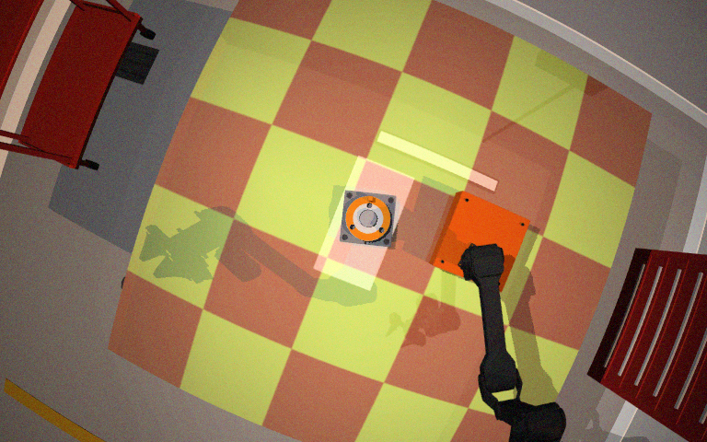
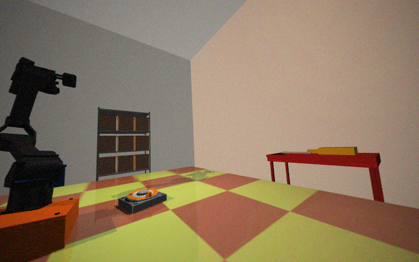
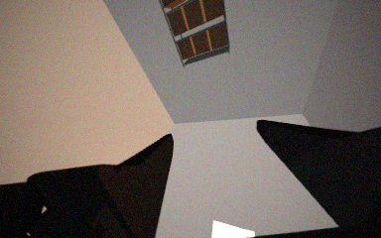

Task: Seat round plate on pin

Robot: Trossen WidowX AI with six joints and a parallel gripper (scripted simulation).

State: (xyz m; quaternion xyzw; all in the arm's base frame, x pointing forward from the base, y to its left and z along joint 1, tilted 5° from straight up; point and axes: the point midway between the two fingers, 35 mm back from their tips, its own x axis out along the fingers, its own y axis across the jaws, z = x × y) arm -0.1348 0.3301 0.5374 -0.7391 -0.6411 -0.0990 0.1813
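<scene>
Right now my gripper tip is 560 mm above the plate, 390 mm short of it and 370 mm to the left of it. Also, from my gripper tip: grey square base (570 mm below, 380 mm ahead, 350 mm to the right).
</scene>
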